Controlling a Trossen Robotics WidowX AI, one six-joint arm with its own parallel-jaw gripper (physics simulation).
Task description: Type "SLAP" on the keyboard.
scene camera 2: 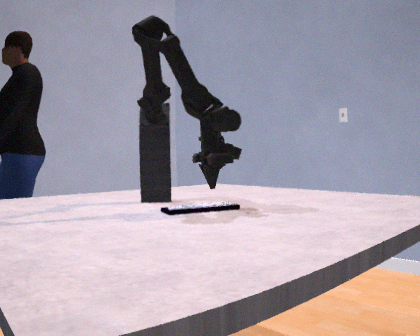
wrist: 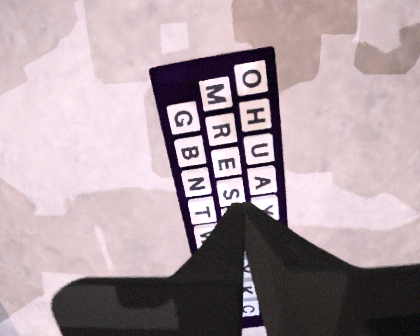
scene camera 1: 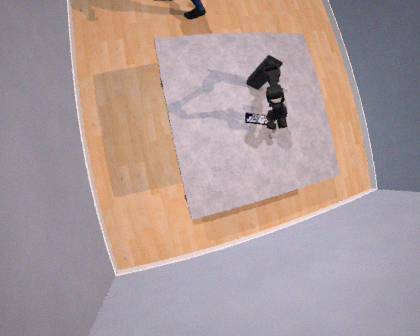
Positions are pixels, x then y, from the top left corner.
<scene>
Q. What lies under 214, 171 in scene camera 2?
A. My gripper.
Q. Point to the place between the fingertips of my gripper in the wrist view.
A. At 240, 211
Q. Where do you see a keyboard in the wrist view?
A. At 228, 100
</scene>
